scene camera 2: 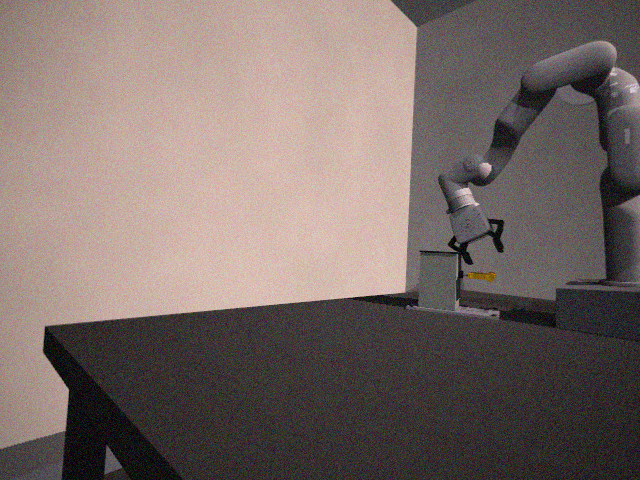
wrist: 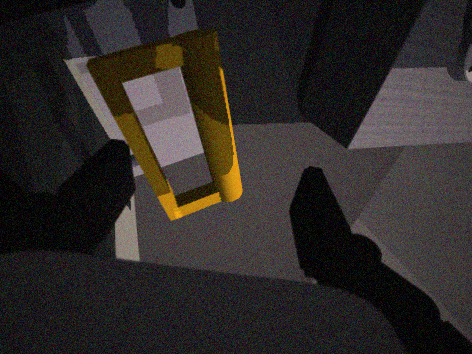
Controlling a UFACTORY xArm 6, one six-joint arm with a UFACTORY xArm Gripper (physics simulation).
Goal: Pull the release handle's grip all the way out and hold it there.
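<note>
The release handle's yellow grip (scene camera 2: 481,276) (wrist: 212,115) is an open rectangular frame with a thicker bar along one side. In the scene view it sticks out horizontally from the upright face of a pale box (scene camera 2: 438,281), on a thin dark stem. My gripper (scene camera 2: 484,256) (wrist: 215,177) is wide open and empty, tilted above the grip. In the wrist view the grip's near end lies across the gap between the fingers, closer to the left finger. In the scene view the fingertips are above the grip, apart from it.
The box stands on a light base plate (scene camera 2: 480,313) near the far edge of the dark table (scene camera 2: 310,387). My arm's grey pedestal block (scene camera 2: 594,312) is to the right of it. A large pale wall (scene camera 2: 206,155) rises behind the table.
</note>
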